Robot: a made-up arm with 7 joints.
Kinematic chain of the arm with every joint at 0, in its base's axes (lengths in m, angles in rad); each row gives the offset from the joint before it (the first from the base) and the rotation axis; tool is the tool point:
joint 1: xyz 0 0 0 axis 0 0.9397 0.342
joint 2: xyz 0 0 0 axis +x
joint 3: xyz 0 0 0 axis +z
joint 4: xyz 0.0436 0 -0.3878 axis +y
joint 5: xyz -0.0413 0 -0.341 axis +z
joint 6: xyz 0 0 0 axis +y
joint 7: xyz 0 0 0 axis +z
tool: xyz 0 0 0
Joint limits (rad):
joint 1: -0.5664..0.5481
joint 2: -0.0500..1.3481
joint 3: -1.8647..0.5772
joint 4: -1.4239..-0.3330
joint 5: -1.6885..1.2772
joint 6: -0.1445..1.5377
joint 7: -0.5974..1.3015
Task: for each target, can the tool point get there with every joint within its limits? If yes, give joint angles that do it. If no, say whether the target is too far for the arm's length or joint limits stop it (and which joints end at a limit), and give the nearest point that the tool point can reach.
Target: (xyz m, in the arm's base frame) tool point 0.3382 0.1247 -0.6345
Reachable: yes | joints -0.2778 0.1710 0.1780 -0.4428 0.3264 1.0930 1.1495
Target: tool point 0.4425 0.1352 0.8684
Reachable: no: too far | nearest point 0.3117 0.4496 0.2650 | short by 0.693 m
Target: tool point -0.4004 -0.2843 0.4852
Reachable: no: joint limits stop it (at a limit: joint 1, joint 2, joint 3, joint 4) | nearest point -0.2498 -0.4167 -0.3654 | short by 0.874 m
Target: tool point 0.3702 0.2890 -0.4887
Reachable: yes | joints -0.3041 0.9057 -0.9332 -1.0204 -0.5068 1.3536 0.6067
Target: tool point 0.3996 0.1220 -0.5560
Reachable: yes | joints -0.3564 0.5658 -0.8856 -0.8826 -0.6948 0.6104 0.7677
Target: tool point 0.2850 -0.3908 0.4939
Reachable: no: joint limits stop it (at a limit: joint 1, joint 2, joint 4) | nearest point 0.4729 -0.2886 -0.2503 | short by 0.774 m
